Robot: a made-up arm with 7 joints. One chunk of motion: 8 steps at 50 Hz.
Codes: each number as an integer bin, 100 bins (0 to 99) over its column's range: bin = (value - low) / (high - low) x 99, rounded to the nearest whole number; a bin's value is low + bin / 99 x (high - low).
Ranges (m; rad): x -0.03..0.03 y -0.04..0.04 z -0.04..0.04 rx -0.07..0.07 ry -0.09..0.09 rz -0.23..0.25
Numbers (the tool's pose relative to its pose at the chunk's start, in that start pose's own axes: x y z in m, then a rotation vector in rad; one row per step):
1: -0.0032 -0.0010 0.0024 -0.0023 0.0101 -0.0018
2: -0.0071 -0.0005 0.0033 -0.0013 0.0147 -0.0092
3: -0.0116 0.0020 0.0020 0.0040 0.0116 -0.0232
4: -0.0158 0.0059 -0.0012 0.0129 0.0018 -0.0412
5: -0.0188 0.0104 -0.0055 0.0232 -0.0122 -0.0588
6: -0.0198 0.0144 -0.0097 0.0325 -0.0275 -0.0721
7: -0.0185 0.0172 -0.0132 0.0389 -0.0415 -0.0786
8: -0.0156 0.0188 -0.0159 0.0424 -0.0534 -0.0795
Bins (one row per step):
1: 44 48 52 48 55 47
2: 38 49 54 49 58 46
3: 30 52 52 52 56 43
4: 23 57 48 59 50 39
5: 18 62 43 66 43 35
6: 17 67 37 72 34 33
7: 19 71 33 77 27 31
8: 24 73 30 79 20 31

